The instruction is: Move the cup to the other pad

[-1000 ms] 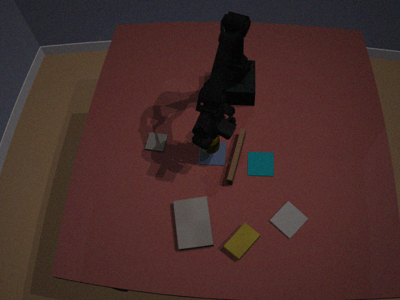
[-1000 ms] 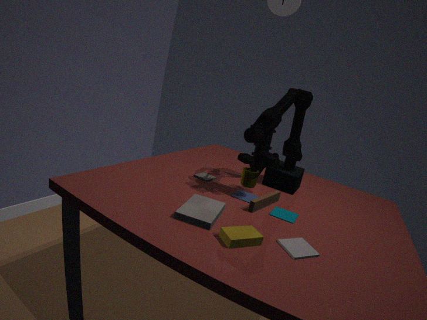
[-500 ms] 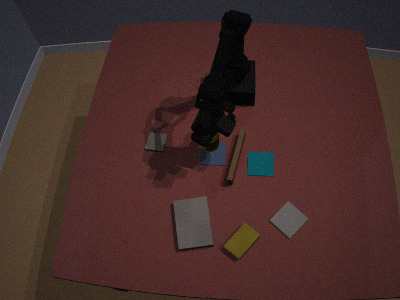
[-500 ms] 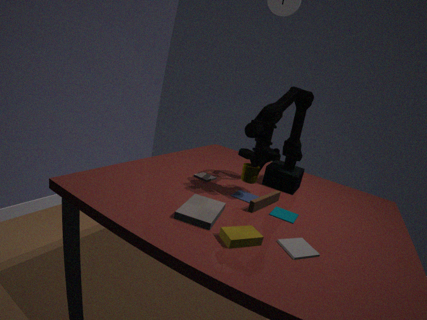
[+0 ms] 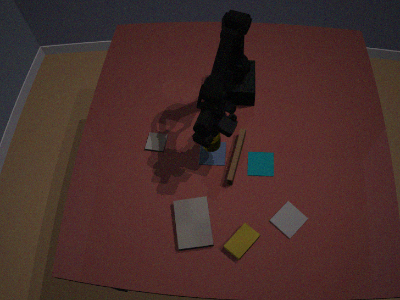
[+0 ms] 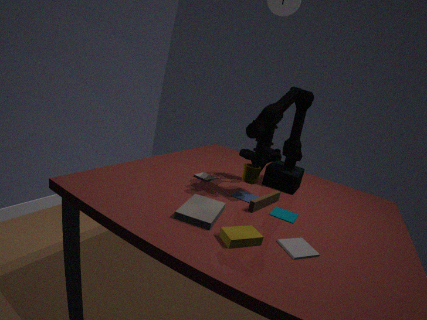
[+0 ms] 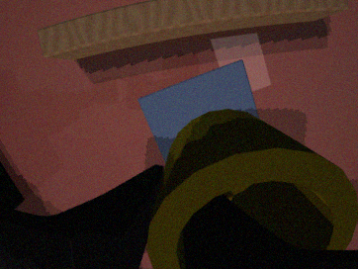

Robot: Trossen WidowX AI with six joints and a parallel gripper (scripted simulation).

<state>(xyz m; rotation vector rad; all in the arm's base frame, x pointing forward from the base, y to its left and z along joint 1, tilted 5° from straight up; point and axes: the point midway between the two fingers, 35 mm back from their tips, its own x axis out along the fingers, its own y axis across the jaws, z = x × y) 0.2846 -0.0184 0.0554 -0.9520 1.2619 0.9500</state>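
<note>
Right now my gripper tip is 18 cm to the right of the teal pad, 11 cm above it and 3 cm short of it. From my gripper tip the other things lie so: yellow cup 2 cm ahead, 1 cm to the right; wooden bar 9 cm below, 8 cm to the left, 3 cm ahead; blue pad 11 cm below, 3 cm ahead, 1 cm to the right.
</note>
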